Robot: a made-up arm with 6 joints. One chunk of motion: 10 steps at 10 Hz.
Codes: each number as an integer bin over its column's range. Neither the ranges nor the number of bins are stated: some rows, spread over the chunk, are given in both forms.
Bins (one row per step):
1: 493 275 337 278 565 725
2: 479 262 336 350 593 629
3: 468 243 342 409 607 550
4: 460 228 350 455 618 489
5: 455 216 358 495 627 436
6: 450 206 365 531 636 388
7: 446 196 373 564 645 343
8: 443 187 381 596 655 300
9: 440 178 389 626 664 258
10: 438 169 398 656 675 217
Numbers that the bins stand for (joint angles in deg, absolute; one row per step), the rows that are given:
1: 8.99 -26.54 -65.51 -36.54 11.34 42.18
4: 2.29 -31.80 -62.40 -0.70 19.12 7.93
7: -0.55 -35.38 -56.90 21.37 23.08 -13.26
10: -2.18 -38.40 -50.92 40.00 27.49 -31.54
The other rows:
2: 6.15 -27.99 -65.75 -21.96 15.45 28.25
3: 3.91 -30.12 -64.31 -10.01 17.50 16.78
5: 1.27 -33.14 -60.49 7.40 20.44 0.24
6: 0.26 -34.26 -58.81 14.69 21.76 -6.73
8: -1.16 -36.38 -54.99 27.85 24.55 -19.50
9: -1.77 -37.39 -53.07 33.92 25.87 -25.59

